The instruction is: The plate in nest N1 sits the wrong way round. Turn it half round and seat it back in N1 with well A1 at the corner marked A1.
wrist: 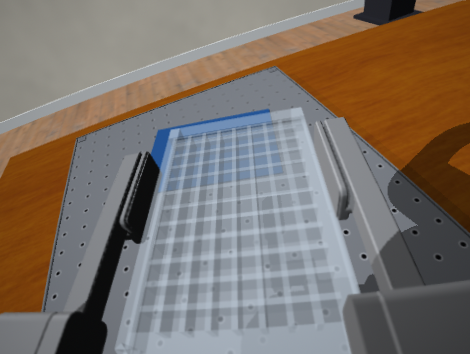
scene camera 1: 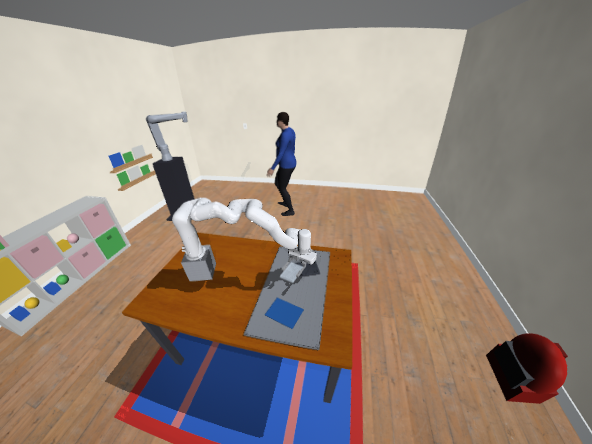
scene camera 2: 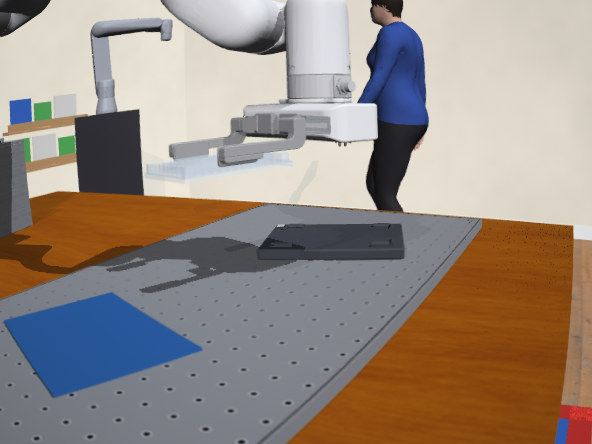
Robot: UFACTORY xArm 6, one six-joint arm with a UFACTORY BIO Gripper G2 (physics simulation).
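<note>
My gripper [scene camera 1: 293, 270] [scene camera 2: 196, 156] [wrist: 236, 182] is shut on the clear well plate, its fingers along the two long sides. The plate [scene camera 1: 291, 273] [scene camera 2: 175, 172] [wrist: 240, 225] is level and held in the air above the grey perforated board. The dark nest [scene camera 1: 313, 269] [scene camera 2: 330, 253] lies flat on the board, below the gripper body and off to one side of the plate. Its top is bare in scene camera 2, with low corner pieces and a small pale mark at one corner. Lettering on plate and nest cannot be read.
A flat blue sheet [scene camera 1: 284, 313] [scene camera 2: 100, 345] [wrist: 159, 145] lies on the perforated board [scene camera 1: 300, 337] [scene camera 2: 240, 350] [wrist: 90, 175]. The board lies on the wooden table [scene camera 1: 210, 305] [scene camera 2: 425, 360] [wrist: 30, 200]. A person [scene camera 1: 286, 150] [scene camera 2: 402, 75] stands beyond the table.
</note>
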